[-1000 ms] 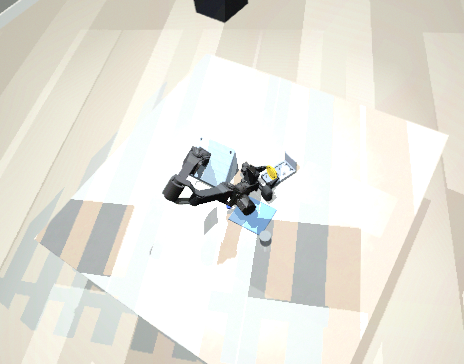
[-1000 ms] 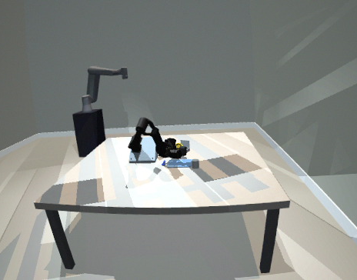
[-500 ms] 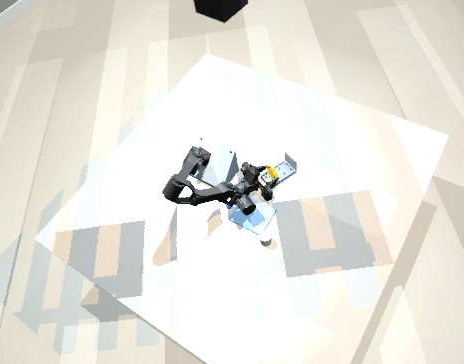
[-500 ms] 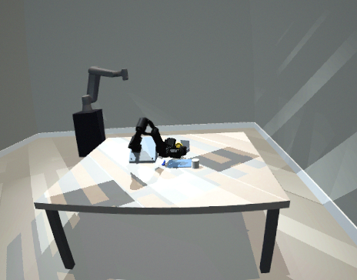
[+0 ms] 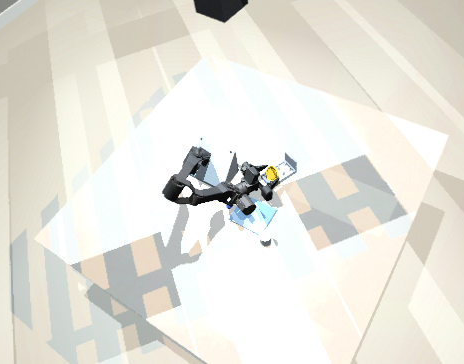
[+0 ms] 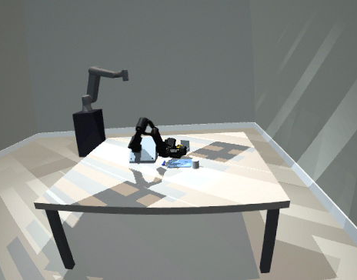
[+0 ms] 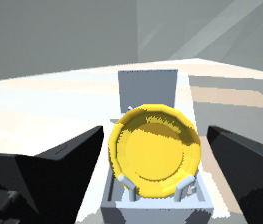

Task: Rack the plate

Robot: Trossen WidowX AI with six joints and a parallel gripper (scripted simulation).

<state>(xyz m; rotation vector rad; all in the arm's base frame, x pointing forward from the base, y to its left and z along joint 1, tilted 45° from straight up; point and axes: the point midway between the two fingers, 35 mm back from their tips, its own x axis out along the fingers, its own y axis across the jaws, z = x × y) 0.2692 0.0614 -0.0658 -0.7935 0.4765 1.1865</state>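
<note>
Right now my gripper tip is 10 mm above the plate. From my gripper tip the other things lie so: light blue mat 30 mm ahead, 190 mm to the right, 50 mm below; then dish rack 10 mm ahead, 20 mm to the left, 30 mm below; then blue spoon 70 mm behind, 190 mm to the right, 50 mm below.
</note>
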